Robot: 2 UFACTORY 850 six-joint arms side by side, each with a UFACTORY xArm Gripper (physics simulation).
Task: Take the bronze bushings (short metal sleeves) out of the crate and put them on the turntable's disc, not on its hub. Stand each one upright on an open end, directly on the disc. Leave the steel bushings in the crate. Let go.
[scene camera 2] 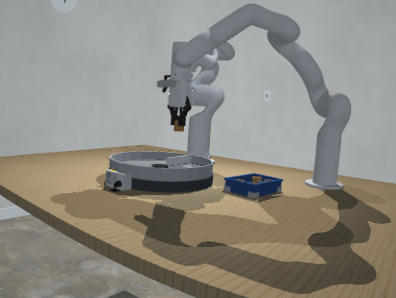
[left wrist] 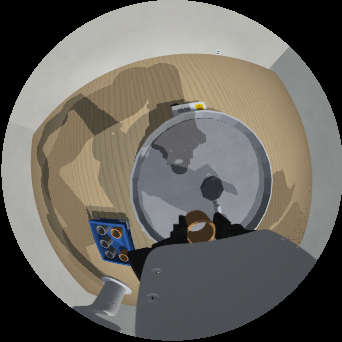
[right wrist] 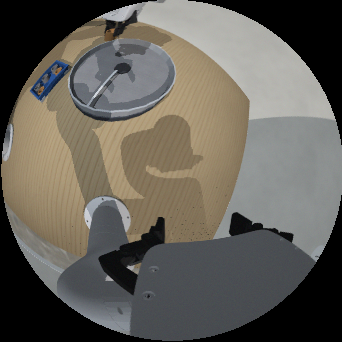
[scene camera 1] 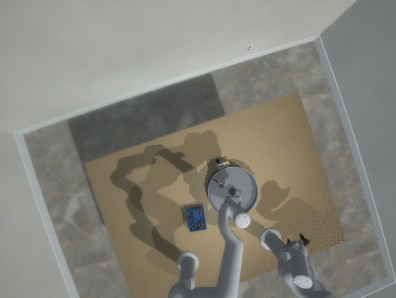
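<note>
My left gripper (scene camera 2: 178, 119) (left wrist: 198, 223) is shut on a bronze bushing (scene camera 2: 178, 127) (right wrist: 111, 35), high above the turntable's grey disc (scene camera 1: 244, 177) (left wrist: 232, 145) (right wrist: 147, 70). The bushing's open end shows in the left wrist view. The disc has a dark hub (scene camera 1: 232, 191) (left wrist: 212, 188) (right wrist: 122, 68). The blue crate (scene camera 2: 240, 187) (left wrist: 96, 240) stands beside the turntable. In it are two bronze bushings, one at the upper right (left wrist: 116, 233) and one at the lower right (left wrist: 123, 256), and three steel bushings (left wrist: 102, 230) (left wrist: 105, 242) (left wrist: 110, 253). My right gripper (scene camera 1: 297, 241) (right wrist: 198, 226) is open, away from crate and turntable.
A raised rim (scene camera 2: 160, 173) (left wrist: 266, 185) surrounds the disc. A thin upright bar (scene camera 2: 179, 160) (right wrist: 105, 87) runs from the hub toward the rim. A control box (scene camera 2: 118, 180) (left wrist: 189, 108) sits at the turntable's outer side. Arm shadows fall over disc and table.
</note>
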